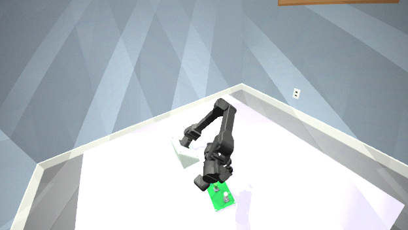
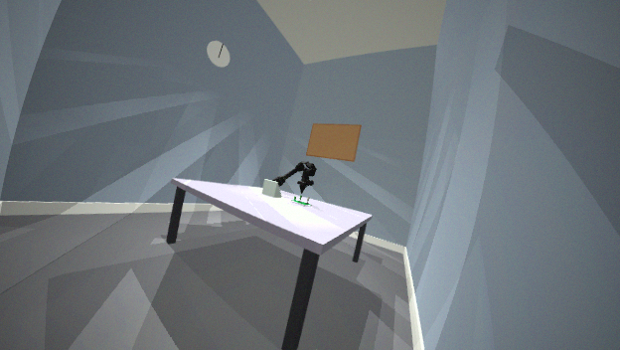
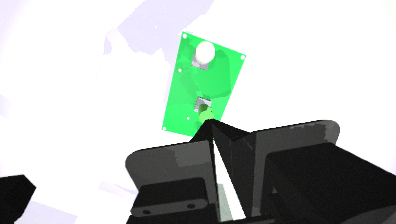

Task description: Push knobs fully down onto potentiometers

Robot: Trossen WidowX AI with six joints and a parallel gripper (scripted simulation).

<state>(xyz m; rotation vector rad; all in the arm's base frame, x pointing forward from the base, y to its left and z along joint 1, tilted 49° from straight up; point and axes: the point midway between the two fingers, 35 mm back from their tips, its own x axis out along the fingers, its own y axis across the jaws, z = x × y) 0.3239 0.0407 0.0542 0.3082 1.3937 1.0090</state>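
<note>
My gripper tip is now 6 cm short of the potentiometer knob, 4 cm above it and 2 cm to the right of it.
</note>
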